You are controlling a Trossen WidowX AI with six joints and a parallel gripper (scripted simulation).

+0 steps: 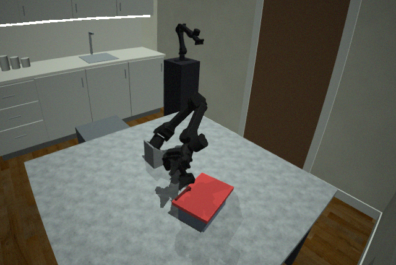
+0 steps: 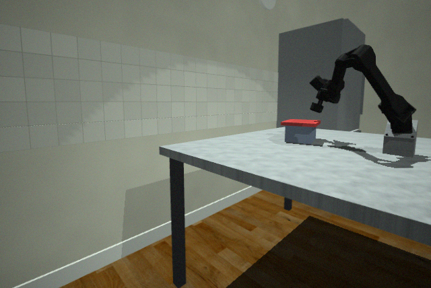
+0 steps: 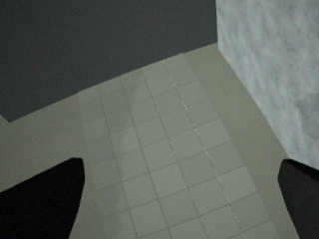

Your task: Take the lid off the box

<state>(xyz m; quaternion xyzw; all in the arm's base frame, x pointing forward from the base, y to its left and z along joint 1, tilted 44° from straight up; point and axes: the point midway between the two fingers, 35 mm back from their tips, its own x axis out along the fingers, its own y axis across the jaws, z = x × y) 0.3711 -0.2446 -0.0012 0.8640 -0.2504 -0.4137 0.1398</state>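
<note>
Right now my hand is 140 mm above the red lid, 110 mm to the right of it and 60 mm short of it. The rest, counted from my hand: storage box: 190 mm below, 110 mm to the left, 60 mm ahead.
</note>
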